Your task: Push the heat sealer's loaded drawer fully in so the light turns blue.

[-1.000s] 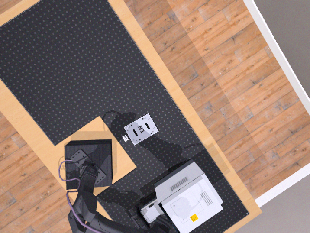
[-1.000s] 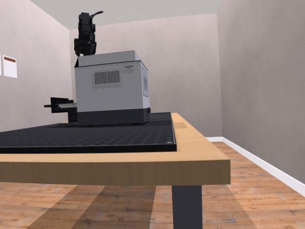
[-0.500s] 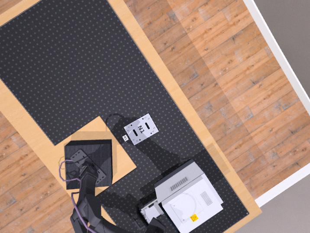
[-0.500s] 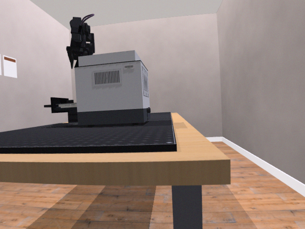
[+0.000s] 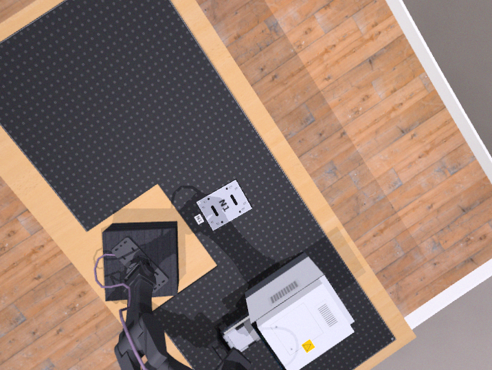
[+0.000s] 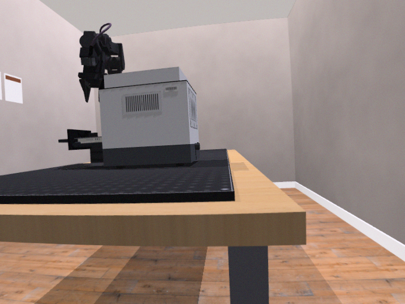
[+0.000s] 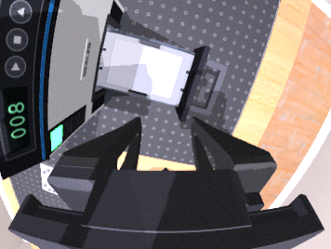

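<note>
My gripper is now 160 mm above the sealer drawer, 30 mm to the left of it and 20 mm short of it. From my hand the other things lie so: tag (370 mm to the left, 240 mm below, 160 mm ahead).
</note>
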